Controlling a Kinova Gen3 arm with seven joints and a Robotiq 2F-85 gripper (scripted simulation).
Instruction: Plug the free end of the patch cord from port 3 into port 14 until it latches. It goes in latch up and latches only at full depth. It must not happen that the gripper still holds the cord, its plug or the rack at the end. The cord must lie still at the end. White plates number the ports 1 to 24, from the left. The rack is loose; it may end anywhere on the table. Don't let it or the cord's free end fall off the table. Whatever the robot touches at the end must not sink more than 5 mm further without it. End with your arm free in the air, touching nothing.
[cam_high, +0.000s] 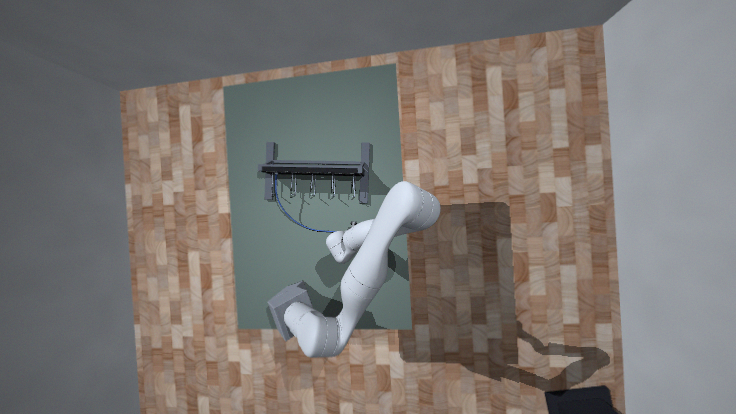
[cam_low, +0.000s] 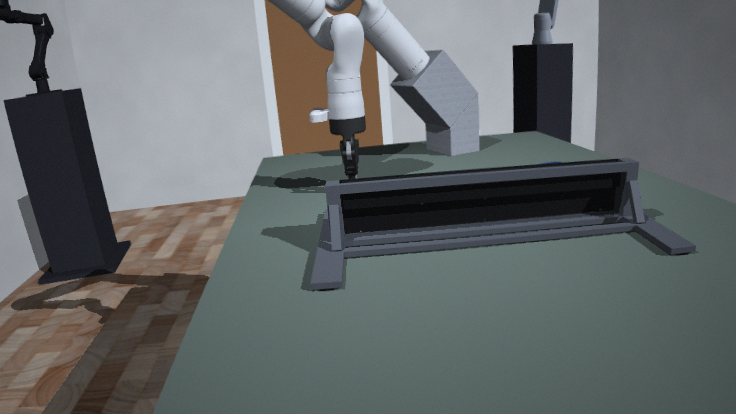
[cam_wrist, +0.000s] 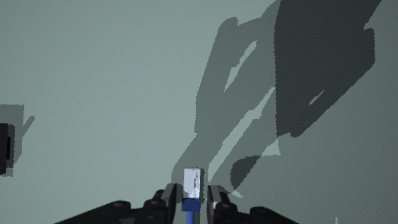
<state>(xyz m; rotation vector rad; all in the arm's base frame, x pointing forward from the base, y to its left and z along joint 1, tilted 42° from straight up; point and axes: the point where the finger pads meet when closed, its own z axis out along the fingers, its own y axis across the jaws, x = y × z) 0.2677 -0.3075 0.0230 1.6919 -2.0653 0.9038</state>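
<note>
The plug lies 10 mm to the right of my hand and 10 mm below it.
</note>
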